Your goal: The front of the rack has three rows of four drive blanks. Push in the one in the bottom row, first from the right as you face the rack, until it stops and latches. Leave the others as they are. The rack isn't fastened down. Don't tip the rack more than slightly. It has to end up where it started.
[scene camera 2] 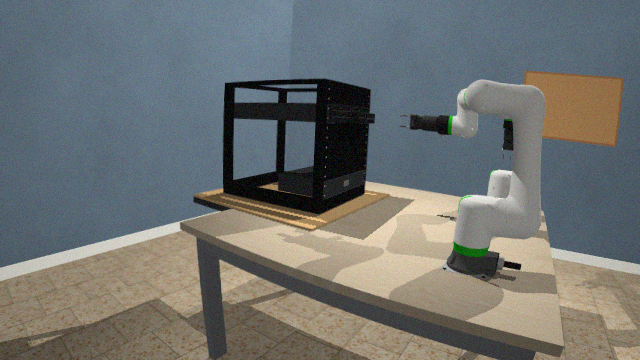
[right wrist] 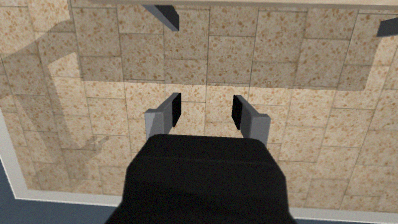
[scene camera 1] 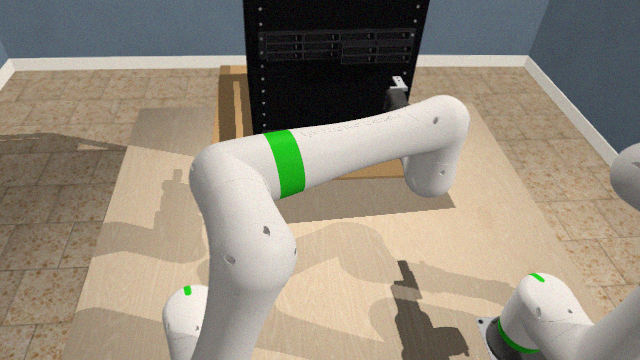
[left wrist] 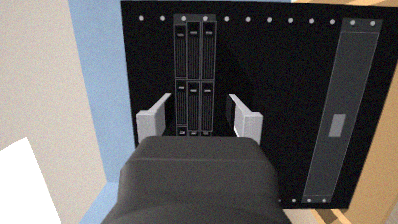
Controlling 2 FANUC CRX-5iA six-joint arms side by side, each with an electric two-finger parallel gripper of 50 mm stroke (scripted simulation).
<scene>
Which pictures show the black rack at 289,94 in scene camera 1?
Scene camera 2, scene camera 1 and the left wrist view only.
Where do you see a black rack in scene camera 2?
339,172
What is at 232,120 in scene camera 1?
A wooden board.
</scene>
